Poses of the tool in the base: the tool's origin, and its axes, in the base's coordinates. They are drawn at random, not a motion.
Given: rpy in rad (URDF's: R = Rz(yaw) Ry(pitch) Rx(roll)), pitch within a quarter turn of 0, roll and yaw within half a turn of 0; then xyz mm.
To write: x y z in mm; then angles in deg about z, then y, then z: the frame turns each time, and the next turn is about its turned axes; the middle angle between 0 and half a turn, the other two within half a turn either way. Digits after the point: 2 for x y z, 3 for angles.
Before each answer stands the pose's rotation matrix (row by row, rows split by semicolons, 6 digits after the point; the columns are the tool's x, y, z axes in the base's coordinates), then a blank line. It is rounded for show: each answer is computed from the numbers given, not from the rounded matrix.
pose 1, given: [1.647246, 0.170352, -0.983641, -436.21, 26.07, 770.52]
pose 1, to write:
0.545976 0.030060 -0.837261; -0.820469 -0.183036 -0.541598; -0.169529 0.982647 -0.075270

[-436.21, 26.07, 770.52, -147.102, 94.317, 80.212]
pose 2, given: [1.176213, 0.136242, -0.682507, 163.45, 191.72, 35.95]
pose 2, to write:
0.768803 0.339769 -0.541756; -0.624896 0.219226 -0.749297; -0.135821 0.914602 0.380861

[163.45, 191.72, 35.95, -125.868, 67.613, 81.553]
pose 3, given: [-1.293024, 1.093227, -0.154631, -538.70, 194.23, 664.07]
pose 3, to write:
0.454138 -0.801648 0.388740; -0.070789 0.402483 0.912687; -0.888115 -0.442004 0.126035

[-538.70, 194.23, 664.07, 66.929, 82.759, -26.459]
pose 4, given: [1.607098, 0.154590, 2.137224, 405.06, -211.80, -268.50]
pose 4, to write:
-0.530222 -0.051946 0.846266; 0.833761 0.149318 0.531552; -0.153975 0.987424 -0.035861

[405.06, -211.80, -268.50, 32.134, 92.055, 81.137]
